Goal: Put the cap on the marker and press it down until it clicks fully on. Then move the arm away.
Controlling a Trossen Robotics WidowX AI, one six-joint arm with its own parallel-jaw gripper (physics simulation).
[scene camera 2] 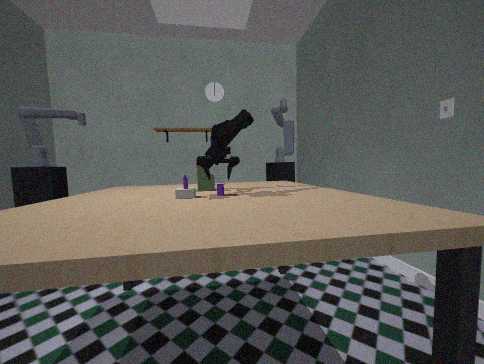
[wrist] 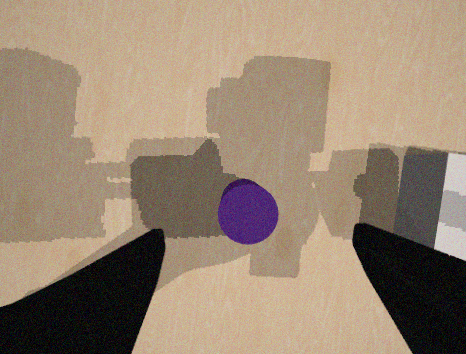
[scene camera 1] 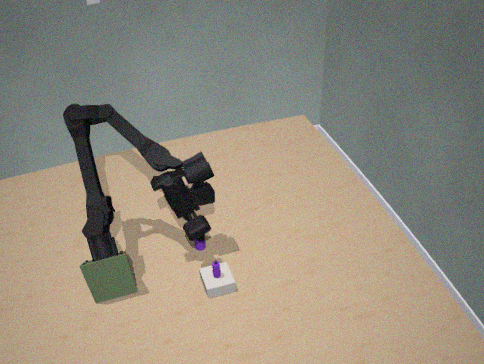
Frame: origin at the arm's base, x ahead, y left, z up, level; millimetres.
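Where they show: gripper, fingertip midpoint: (scene camera 2: 219, 179) (wrist: 258, 235); arm's base, origin of the base link: (scene camera 1: 104, 258).
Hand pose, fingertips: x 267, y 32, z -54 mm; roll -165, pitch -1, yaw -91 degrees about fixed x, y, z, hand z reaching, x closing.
Each offset is from my fingertips to the top centre of the thing.
The purple cap @[dx +6, dy +3, dz -19 mm] (scene camera 1: 200, 245) (scene camera 2: 220, 190) (wrist: 248, 214) stands upright on the table, apart from the block. The purple marker @[dx -12, dy -143, dz +25 mm] (scene camera 1: 216, 270) (scene camera 2: 185, 182) stands upright in a white block @[dx -12, dy -143, dz -32 mm] (scene camera 1: 220, 289) (scene camera 2: 185, 193) (wrist: 456, 172), tip up; the marker does not show in the wrist view. My gripper (scene camera 2: 219, 178) (wrist: 258, 235) is open and empty, pointing down. Its fingertips are a little above the cap, one to each side of it. In scene camera 1 the gripper hides the cap's upper part. In the wrist view the cap's round top shows between the fingertips.
The white block with the marker stands close beside the cap, on the right finger's side in the wrist view. The arm's green base block (scene camera 1: 109, 279) (scene camera 2: 205, 179) stands on the table. Two grey arms on black stands are in the background, off the table.
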